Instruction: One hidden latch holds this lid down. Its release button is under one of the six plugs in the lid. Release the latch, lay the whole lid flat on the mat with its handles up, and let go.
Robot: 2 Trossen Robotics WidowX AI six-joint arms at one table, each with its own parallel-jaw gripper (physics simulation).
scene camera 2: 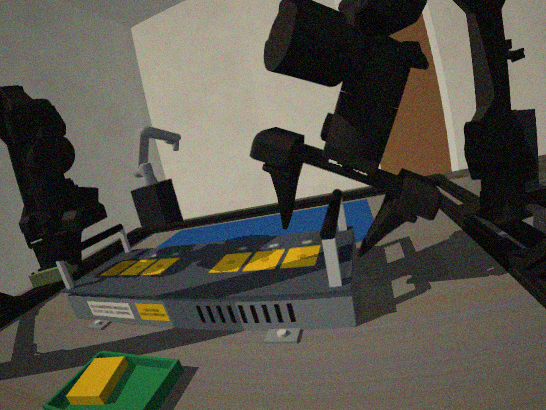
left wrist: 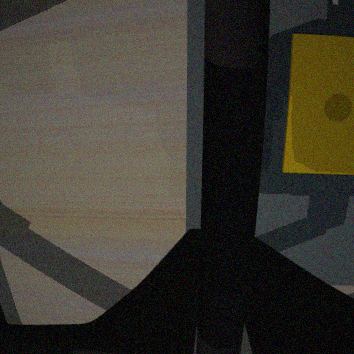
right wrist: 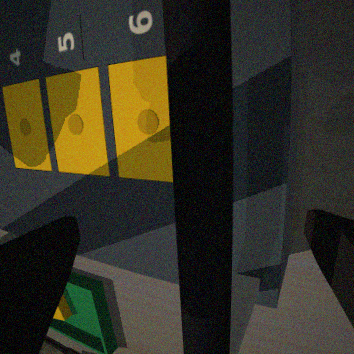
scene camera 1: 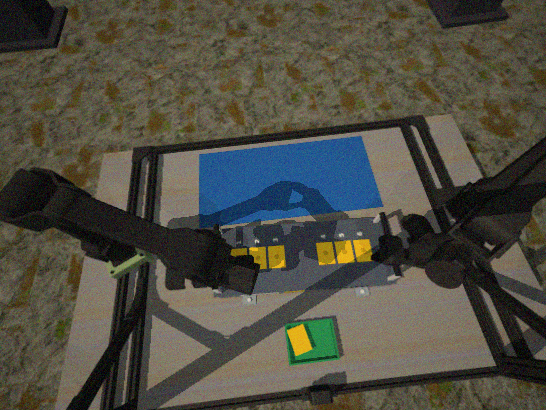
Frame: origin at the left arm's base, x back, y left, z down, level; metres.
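Seen in the pictures: left gripper, between the fingertips: [scene camera 2: 76,264] [left wrist: 215,239]; right gripper, between the fingertips: [scene camera 2: 322,241] [right wrist: 193,225]; left arm's base, origin of its link: [scene camera 2: 54,264] [scene camera 1: 121,251]; right arm's base, origin of its link: [scene camera 2: 503,215] [scene camera 1: 460,210].
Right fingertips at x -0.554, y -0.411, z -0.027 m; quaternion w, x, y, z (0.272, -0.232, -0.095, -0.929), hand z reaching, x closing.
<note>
Pixels of each thing's middle, then the offset from my right fingertips to it. "*": a spot on its surface instead. Level surfaces: height alone.
- blue mat, height of its surface: dz +0.078 m
- lid's black left handle, a spot on its surface: [left wrist: 233,133] * dx +0.347, dy +0.231, dz -0.038 m
- upright right handle, a spot on its surface: [right wrist: 200,140] [scene camera 1: 391,242] * dx -0.032, dy +0.022, dz -0.030 m
- green tray, middle of its body: [scene camera 2: 113,389] [right wrist: 66,304] [scene camera 1: 311,341] dx +0.257, dy -0.050, dz +0.071 m
- yellow block, middle of its body: [scene camera 2: 99,379] [scene camera 1: 299,339] dx +0.279, dy -0.031, dz +0.069 m
The grey lid [scene camera 1: 312,277] [scene camera 2: 247,286] [right wrist: 116,204] lies across the table just in front of the blue mat [scene camera 1: 288,171] [scene camera 2: 259,225]. It has two groups of three yellow plugs [scene camera 1: 344,251] [scene camera 2: 263,259] [right wrist: 137,119], and plugs 4 to 6 show in the right wrist view. My left gripper [scene camera 1: 239,276] [left wrist: 215,239] is shut on the lid's black left handle [left wrist: 233,133]. My right gripper [scene camera 1: 389,249] [scene camera 2: 334,221] [right wrist: 193,225] is open, its fingers straddling the upright right handle [scene camera 1: 386,232] [scene camera 2: 331,215] [right wrist: 200,140] without touching it.
A green tray [scene camera 1: 324,338] [scene camera 2: 147,376] [right wrist: 88,305] holding a yellow block [scene camera 1: 299,339] [scene camera 2: 96,380] sits on the table in front of the lid. A black frame [scene camera 1: 279,136] borders the table. Small grey tabs [scene camera 1: 249,299] [scene camera 2: 282,334] stick out under the lid's front edge.
</note>
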